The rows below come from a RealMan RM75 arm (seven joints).
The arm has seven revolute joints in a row. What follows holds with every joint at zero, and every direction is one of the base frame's. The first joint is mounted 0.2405 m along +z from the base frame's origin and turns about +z. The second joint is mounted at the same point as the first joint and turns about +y. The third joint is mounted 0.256 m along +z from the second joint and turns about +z. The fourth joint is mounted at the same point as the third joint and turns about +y. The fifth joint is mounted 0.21 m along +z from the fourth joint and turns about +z. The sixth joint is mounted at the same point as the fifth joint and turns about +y. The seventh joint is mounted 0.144 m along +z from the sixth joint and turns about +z. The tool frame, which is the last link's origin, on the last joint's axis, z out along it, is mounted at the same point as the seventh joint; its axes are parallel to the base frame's.
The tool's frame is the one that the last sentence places.
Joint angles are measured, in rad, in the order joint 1, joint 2, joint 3, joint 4, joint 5, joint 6, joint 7. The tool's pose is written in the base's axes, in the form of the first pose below.
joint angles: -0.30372, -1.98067, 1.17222, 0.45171, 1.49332, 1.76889, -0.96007
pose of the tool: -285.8, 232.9, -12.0; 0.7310, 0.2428, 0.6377; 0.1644, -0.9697, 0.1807; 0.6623, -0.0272, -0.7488
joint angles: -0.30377, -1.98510, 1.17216, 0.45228, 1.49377, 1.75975, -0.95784
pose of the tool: -285.5, 233.5, -14.0; 0.7325, 0.2454, 0.6350; 0.1637, -0.9689, 0.1857; 0.6608, -0.0321, -0.7499
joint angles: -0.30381, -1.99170, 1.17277, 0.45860, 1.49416, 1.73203, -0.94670
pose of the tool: -285.8, 236.5, -17.1; 0.7434, 0.2461, 0.6219; 0.1517, -0.9677, 0.2016; 0.6514, -0.0555, -0.7567
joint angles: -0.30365, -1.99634, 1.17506, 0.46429, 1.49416, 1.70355, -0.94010
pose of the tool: -286.7, 239.4, -19.8; 0.7546, 0.2501, 0.6066; 0.1451, -0.9652, 0.2175; 0.6399, -0.0761, -0.7647
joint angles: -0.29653, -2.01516, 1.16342, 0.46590, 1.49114, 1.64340, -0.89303
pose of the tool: -289.4, 243.6, -26.9; 0.7725, 0.2559, 0.5812; 0.1127, -0.9559, 0.2711; 0.6249, -0.1439, -0.7673
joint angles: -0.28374, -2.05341, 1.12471, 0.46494, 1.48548, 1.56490, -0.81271
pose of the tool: -291.9, 248.8, -37.6; 0.7888, 0.2672, 0.5536; 0.0623, -0.9307, 0.3604; 0.6115, -0.2498, -0.7508
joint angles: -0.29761, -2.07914, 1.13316, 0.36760, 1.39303, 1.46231, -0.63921
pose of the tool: -298.0, 253.0, -54.9; 0.8106, 0.2764, 0.5163; 0.0036, -0.8839, 0.4677; 0.5856, -0.3772, -0.7175
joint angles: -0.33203, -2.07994, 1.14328, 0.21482, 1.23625, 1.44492, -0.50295
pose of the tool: -302.2, 254.3, -61.1; 0.7885, 0.3407, 0.5121; -0.0119, -0.8240, 0.5665; 0.6149, -0.4528, -0.6456
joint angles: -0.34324, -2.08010, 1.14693, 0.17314, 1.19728, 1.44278, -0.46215
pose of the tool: -303.3, 254.3, -62.9; 0.7874, 0.3511, 0.5068; -0.0184, -0.8082, 0.5886; 0.6162, -0.4728, -0.6299
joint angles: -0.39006, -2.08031, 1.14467, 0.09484, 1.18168, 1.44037, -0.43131
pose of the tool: -299.3, 256.5, -70.7; 0.7840, 0.3581, 0.5070; -0.0053, -0.8129, 0.5823; 0.6207, -0.4592, -0.6355
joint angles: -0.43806, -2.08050, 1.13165, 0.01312, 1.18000, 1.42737, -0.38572
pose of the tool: -296.3, 258.0, -79.4; 0.7926, 0.3544, 0.4962; 0.0050, -0.8175, 0.5759; 0.6098, -0.4539, -0.6497
